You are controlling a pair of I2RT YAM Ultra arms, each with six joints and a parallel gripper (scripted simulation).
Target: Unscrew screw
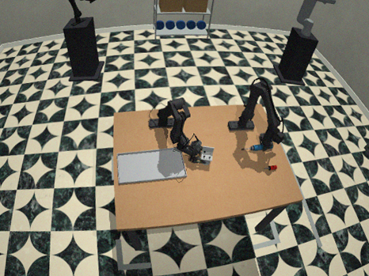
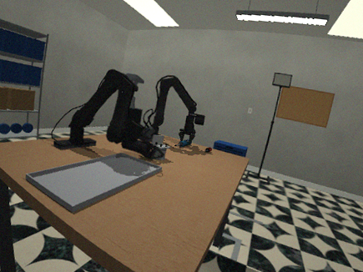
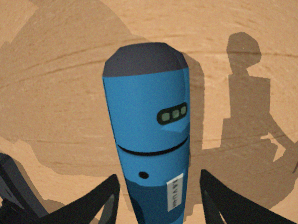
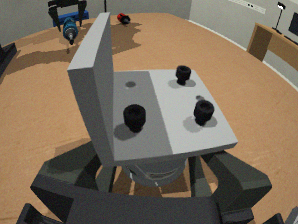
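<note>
The grey l-shaped bracket lies 50 mm above my right hand. The rest, counted from my right hand: red-handled screwdriver: 450 mm to the left, 60 mm ahead, 10 mm below; screw: 270 mm to the left, 90 mm behind; grey tray: 350 mm to the right, 40 mm ahead, 20 mm below.
</note>
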